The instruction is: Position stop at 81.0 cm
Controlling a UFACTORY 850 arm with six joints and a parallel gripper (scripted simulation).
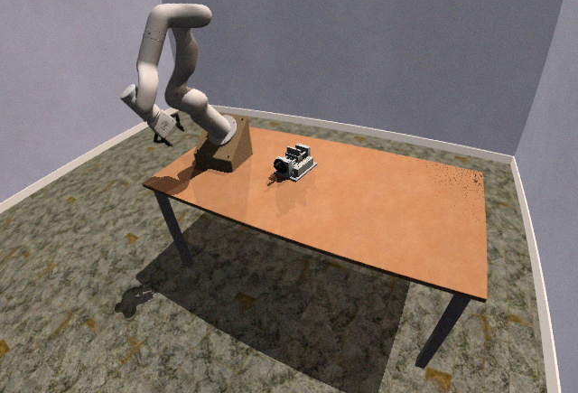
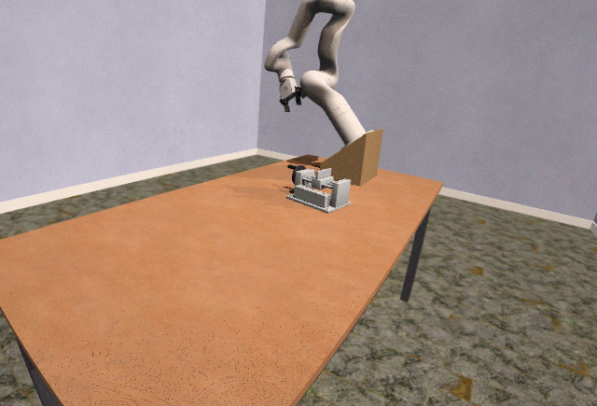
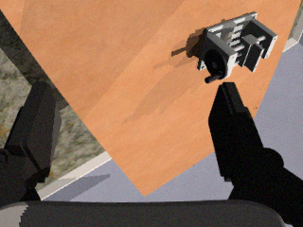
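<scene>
My gripper is now 37 cm short of the handwheel, 30 cm to the right of it and 22 cm above it. Round my hand: grey stop fixture: 38 cm ahead, 43 cm to the left, 23 cm below.
</scene>
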